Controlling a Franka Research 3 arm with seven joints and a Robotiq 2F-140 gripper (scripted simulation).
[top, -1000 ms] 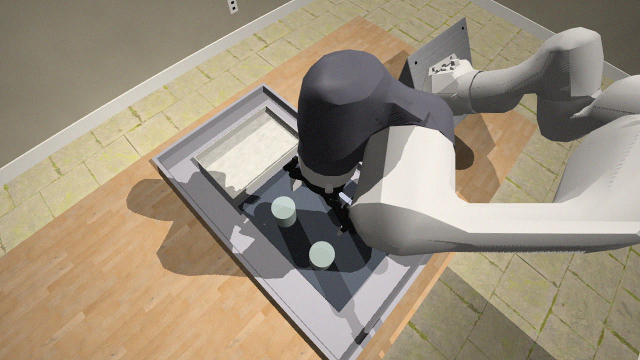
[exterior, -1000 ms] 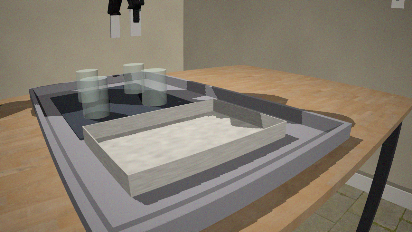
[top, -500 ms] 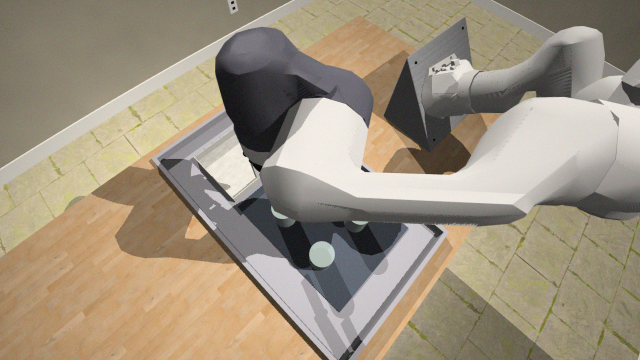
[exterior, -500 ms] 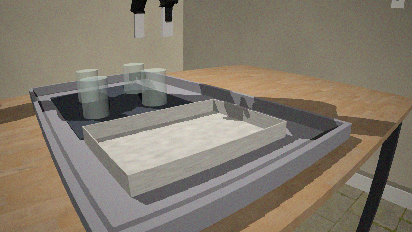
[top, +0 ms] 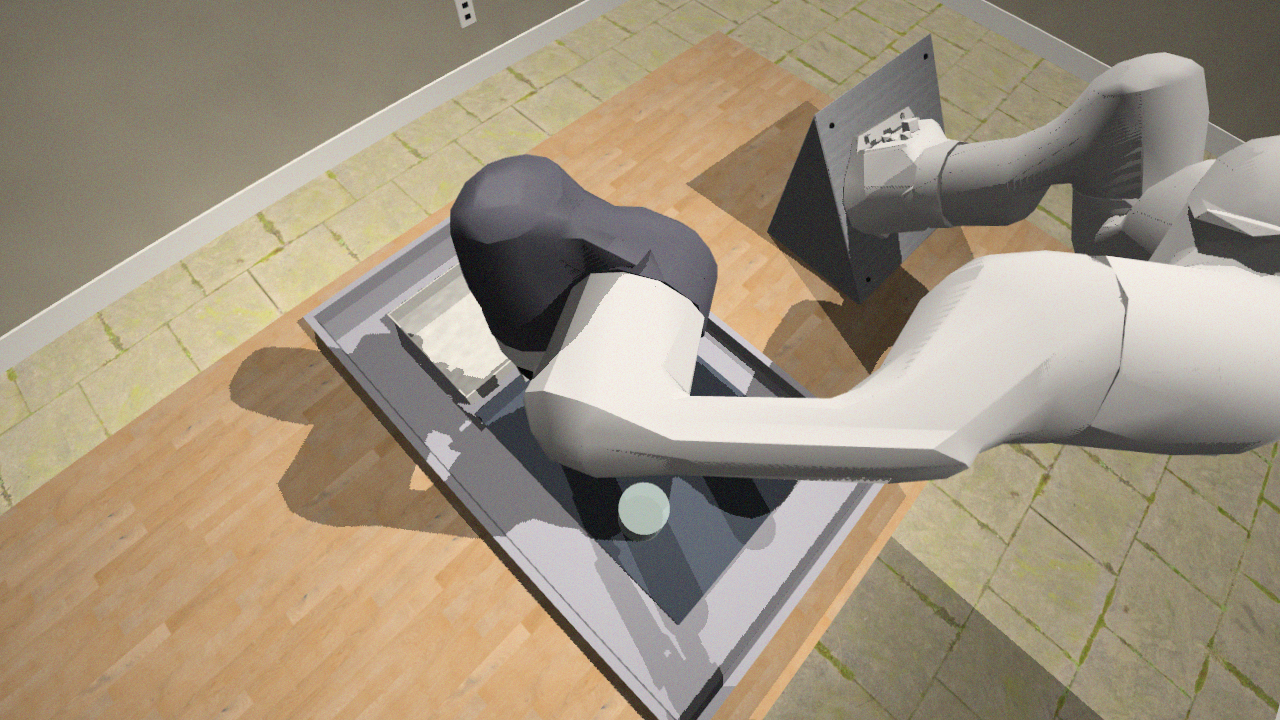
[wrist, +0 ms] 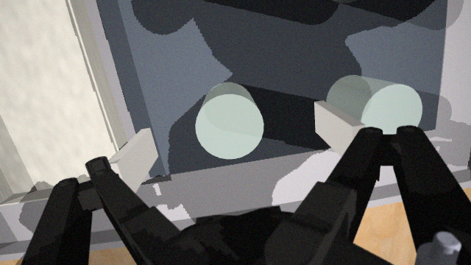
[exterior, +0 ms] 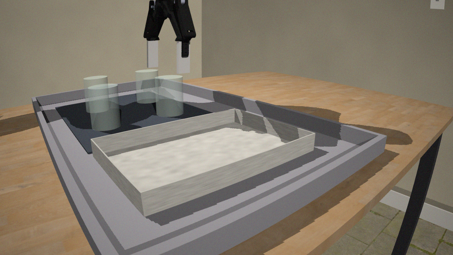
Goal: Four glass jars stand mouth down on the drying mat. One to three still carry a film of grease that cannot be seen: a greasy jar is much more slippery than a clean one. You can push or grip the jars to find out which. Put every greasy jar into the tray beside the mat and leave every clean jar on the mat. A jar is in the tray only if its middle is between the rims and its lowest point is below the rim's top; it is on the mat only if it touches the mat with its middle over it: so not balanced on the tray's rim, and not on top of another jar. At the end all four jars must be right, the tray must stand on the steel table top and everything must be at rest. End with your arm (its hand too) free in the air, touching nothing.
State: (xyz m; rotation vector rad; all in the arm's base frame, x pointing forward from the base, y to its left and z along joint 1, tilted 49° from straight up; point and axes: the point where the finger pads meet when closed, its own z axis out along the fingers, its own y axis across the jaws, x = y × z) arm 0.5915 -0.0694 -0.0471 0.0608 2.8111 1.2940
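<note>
Now: the steel table top 11 cm below my hand, 6 cm behind it and 3 cm to the right of it. The rest, counted from my hand: dark drying mat 11 cm below, 8 cm to the left, 7 cm behind; then tray 24 cm to the right, 10 cm below, 7 cm behind.
</note>
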